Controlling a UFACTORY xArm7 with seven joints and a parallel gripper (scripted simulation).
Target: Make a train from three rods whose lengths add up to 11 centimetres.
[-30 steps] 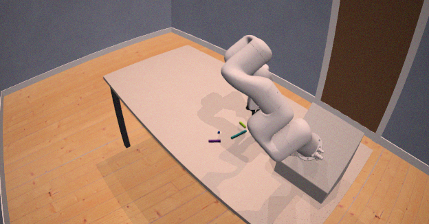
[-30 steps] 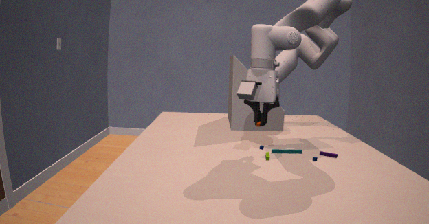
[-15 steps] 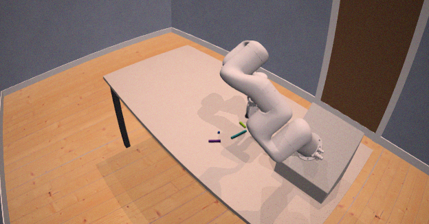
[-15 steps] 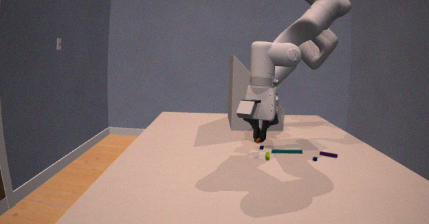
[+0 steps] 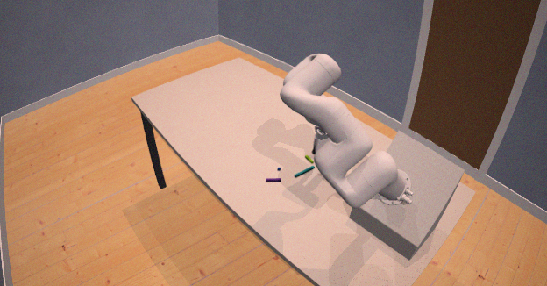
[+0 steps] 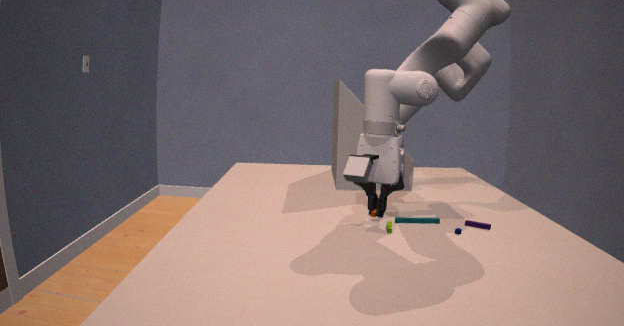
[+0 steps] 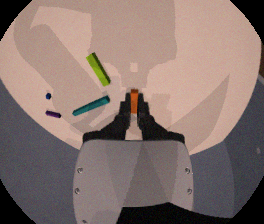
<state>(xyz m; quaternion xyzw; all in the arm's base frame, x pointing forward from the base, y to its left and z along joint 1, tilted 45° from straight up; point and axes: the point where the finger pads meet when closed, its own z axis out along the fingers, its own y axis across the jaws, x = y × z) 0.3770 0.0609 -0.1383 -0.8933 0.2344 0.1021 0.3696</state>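
My hand is 2 cm above the orange rod. Also, from my hand: turquoise rod 2 cm ahead, 9 cm to the left, 3 cm below; then purple rod 7 cm ahead, 22 cm to the left, 3 cm below; then lime rod 7 cm ahead, 2 cm to the left, 3 cm below.
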